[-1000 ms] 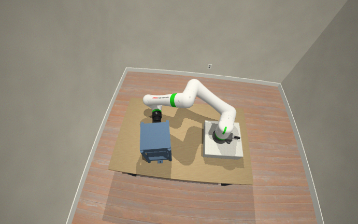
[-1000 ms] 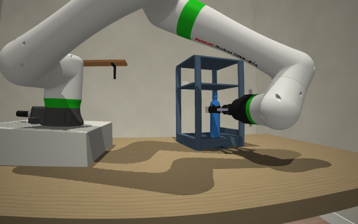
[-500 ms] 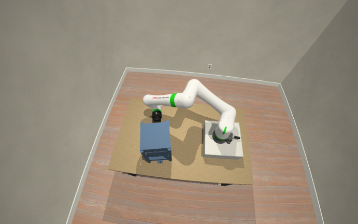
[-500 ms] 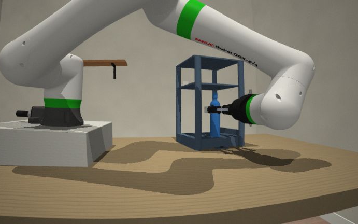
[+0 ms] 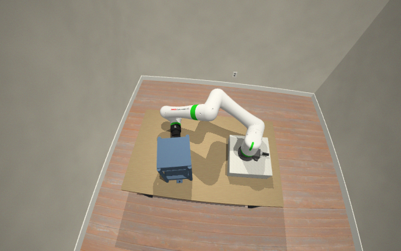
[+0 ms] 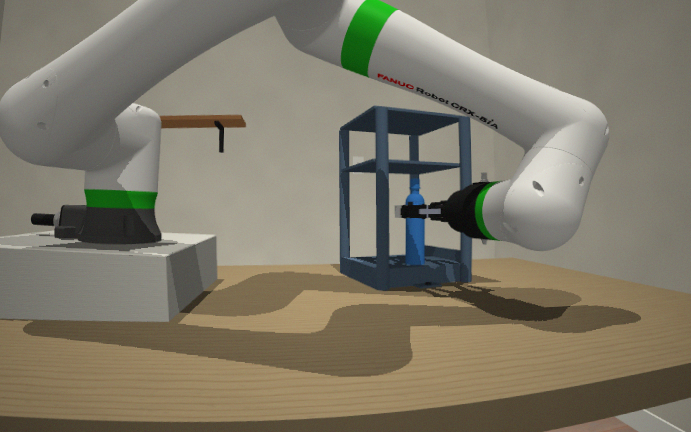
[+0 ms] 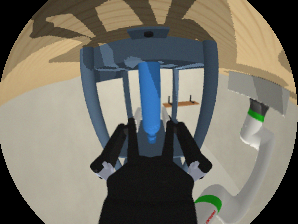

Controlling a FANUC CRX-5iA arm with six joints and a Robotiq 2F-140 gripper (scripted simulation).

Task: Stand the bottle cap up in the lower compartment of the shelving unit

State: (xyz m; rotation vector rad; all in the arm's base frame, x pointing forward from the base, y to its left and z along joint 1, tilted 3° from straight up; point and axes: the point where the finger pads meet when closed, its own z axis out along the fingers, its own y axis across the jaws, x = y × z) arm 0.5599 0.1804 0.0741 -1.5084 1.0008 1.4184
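Now: hand 1 cm below the blue bottle. Round my hand: shelving unit: 2 cm behind, 6 cm to the left, 3 cm above.
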